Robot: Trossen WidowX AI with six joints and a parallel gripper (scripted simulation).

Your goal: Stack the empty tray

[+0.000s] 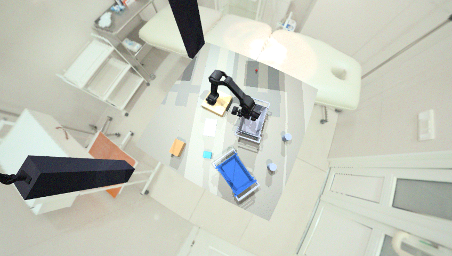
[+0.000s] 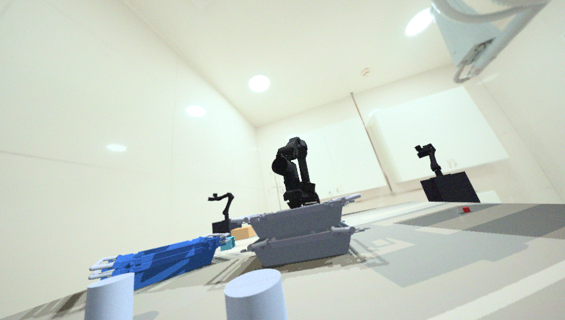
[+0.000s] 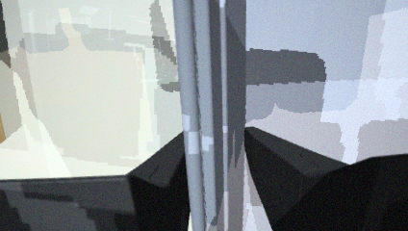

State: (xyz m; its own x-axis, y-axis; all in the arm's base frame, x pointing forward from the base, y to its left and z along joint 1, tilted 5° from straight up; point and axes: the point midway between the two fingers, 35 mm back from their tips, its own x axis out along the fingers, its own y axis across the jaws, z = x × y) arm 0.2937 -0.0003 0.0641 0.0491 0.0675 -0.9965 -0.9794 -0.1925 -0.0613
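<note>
My gripper tip is 70 mm short of the grey tray, 30 mm below it and 10 mm to the right of it. From my gripper tip the other things lie so: cyan block 400 mm to the right, 100 mm behind, 60 mm below; then white card 200 mm behind, 190 mm to the right, 80 mm below; then red block 530 mm to the left, 120 mm behind, 70 mm below.
</note>
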